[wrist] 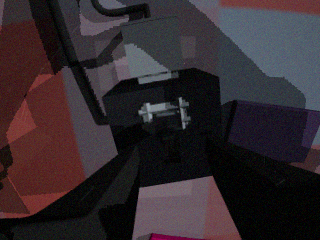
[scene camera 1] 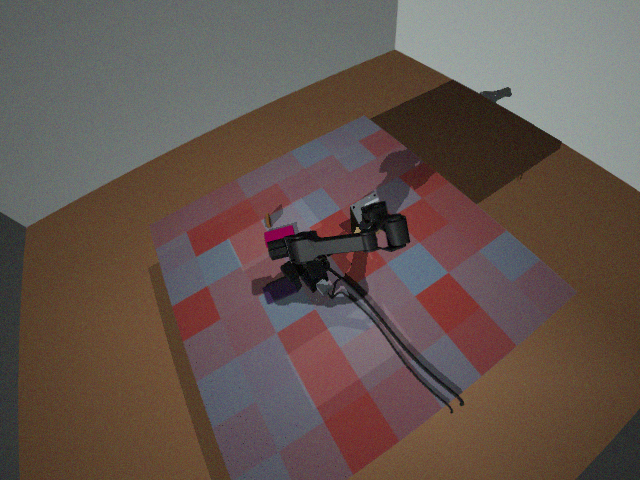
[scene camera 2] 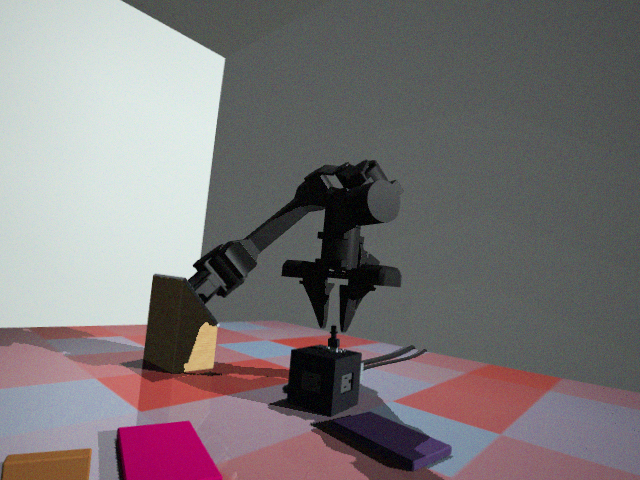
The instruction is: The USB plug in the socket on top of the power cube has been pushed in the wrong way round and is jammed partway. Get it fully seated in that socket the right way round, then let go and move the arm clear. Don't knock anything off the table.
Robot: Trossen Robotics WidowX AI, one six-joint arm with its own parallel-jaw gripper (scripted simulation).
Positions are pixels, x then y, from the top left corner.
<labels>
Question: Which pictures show the gripper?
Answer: The wrist view, scene camera 1 and scene camera 2: all of them.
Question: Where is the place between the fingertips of the gripper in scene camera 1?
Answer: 312, 269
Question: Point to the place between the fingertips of the gripper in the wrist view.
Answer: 172, 149
</labels>
